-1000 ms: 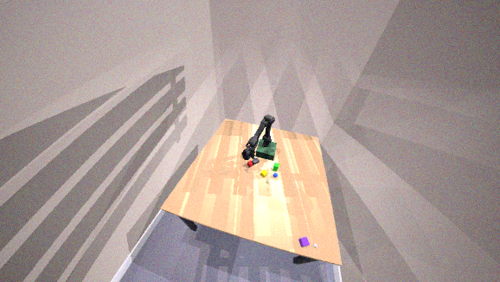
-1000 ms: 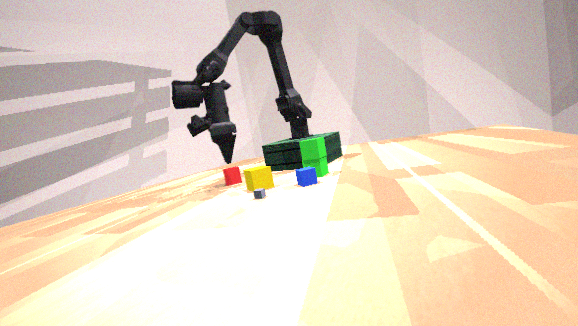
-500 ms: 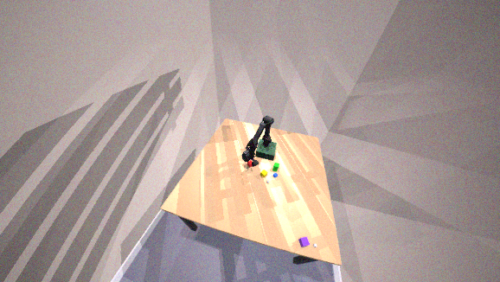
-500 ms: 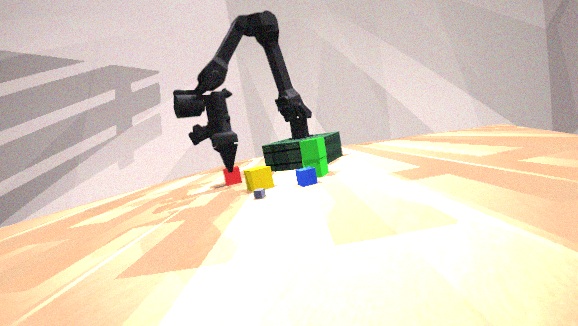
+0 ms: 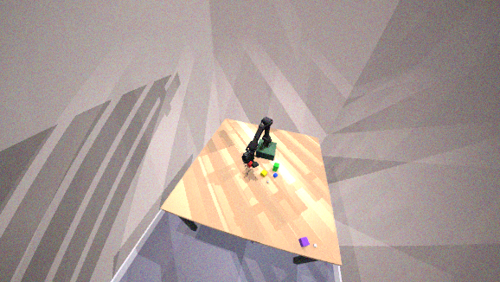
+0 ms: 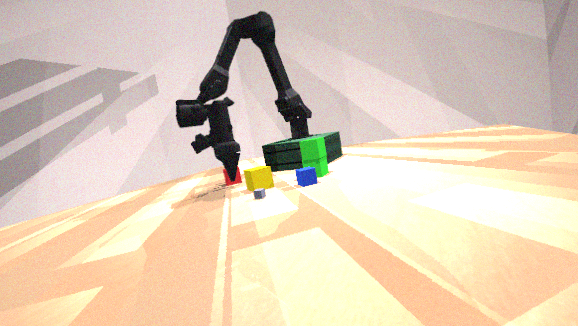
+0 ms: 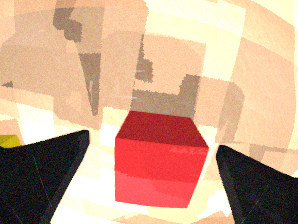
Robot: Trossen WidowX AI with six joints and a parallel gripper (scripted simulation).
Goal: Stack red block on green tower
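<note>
The red block lies 1 cm above my gripper tip. Also, from my gripper tip: blue block: 3 cm ahead, 26 cm to the left; tiny grey cube: 12 cm ahead, 21 cm to the left; yellow block: 6 cm ahead, 15 cm to the left, 1 cm above.
</note>
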